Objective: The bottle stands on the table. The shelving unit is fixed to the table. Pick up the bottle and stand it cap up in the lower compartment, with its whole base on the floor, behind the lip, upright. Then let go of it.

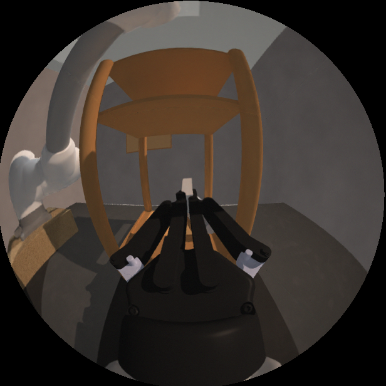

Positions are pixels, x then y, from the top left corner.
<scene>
gripper: 187,184
orange shelving unit: 174,90
</scene>
